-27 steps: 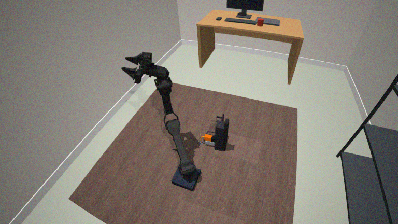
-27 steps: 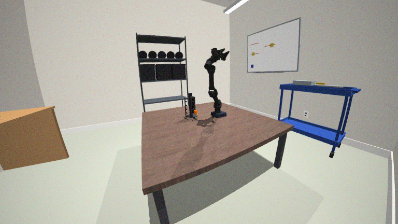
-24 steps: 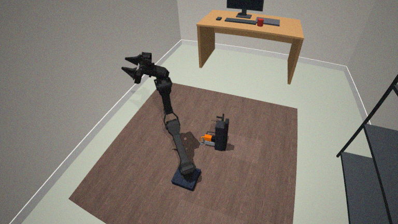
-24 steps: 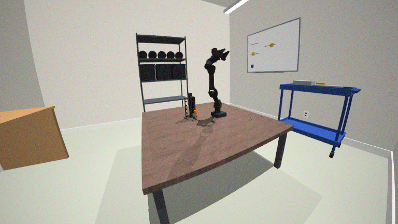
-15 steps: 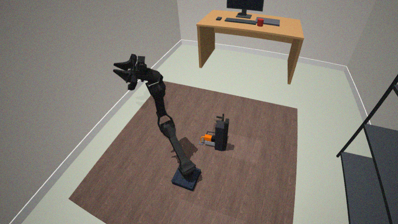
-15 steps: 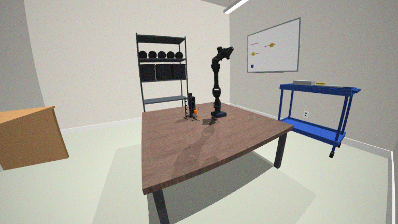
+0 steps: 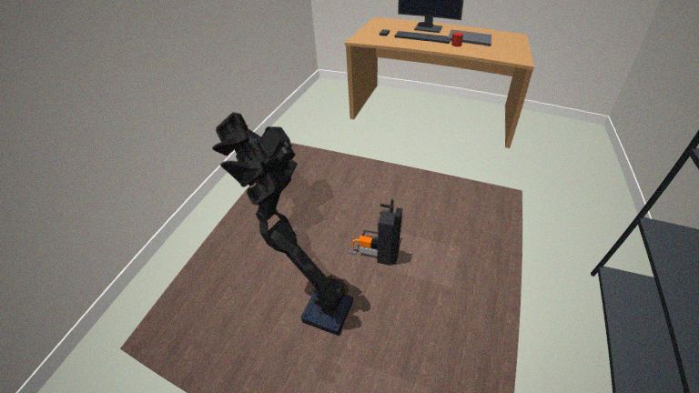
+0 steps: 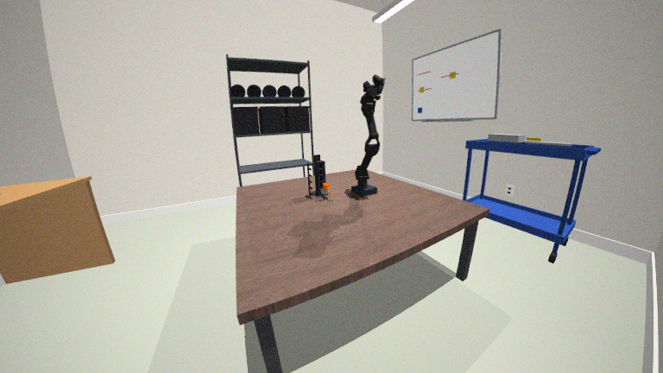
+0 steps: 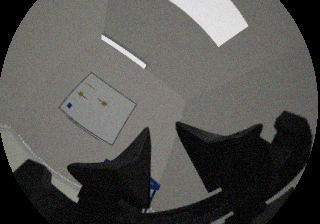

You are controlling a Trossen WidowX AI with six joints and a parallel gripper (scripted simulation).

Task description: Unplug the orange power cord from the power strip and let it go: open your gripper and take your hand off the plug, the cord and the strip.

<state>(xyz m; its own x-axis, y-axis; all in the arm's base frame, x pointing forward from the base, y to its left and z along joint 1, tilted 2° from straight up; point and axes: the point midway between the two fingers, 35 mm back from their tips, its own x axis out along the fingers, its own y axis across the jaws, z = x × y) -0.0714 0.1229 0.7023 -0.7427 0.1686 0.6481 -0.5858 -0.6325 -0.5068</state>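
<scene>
Now: the orange plug 680 mm below my gripper tip, 370 mm ahead of it and 210 mm to the right of it.
</scene>
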